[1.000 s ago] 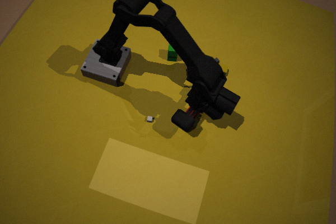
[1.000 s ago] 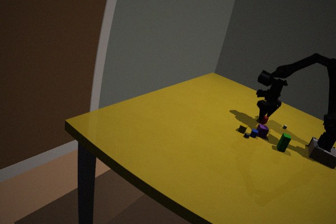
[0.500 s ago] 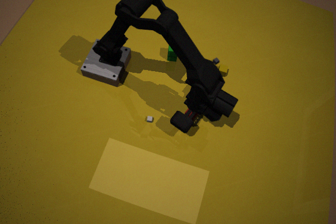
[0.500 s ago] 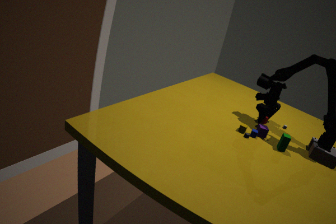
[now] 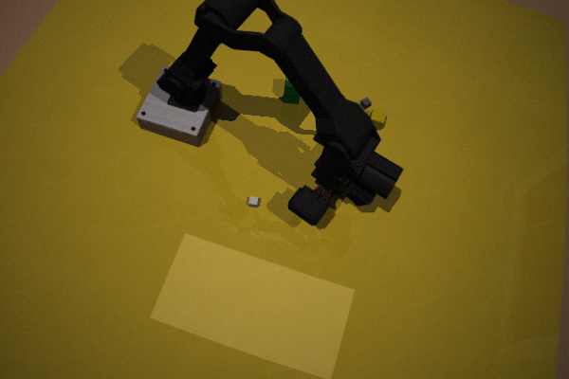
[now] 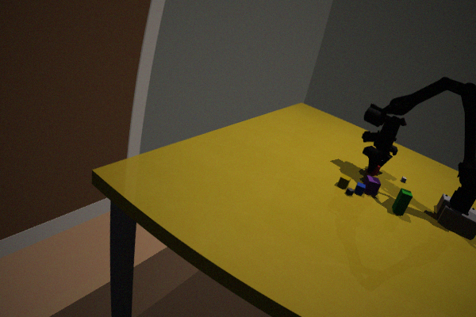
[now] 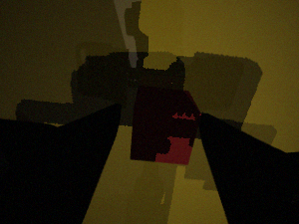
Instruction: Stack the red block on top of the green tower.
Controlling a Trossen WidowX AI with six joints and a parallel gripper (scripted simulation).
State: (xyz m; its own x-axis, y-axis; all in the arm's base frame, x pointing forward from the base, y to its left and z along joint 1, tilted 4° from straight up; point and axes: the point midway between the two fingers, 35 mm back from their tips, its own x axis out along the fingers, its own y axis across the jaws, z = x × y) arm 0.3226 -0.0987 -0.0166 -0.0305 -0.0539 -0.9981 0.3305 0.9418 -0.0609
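The purple block is 2 cm behind my gripper tip, 16 cm to the left of it and 2 cm above it. The rest, counted from my gripper tip: red block: 1 cm above; then blue block: 1 cm ahead, 20 cm to the left, 1 cm above; then small white cube: 12 cm behind, 6 cm to the right.
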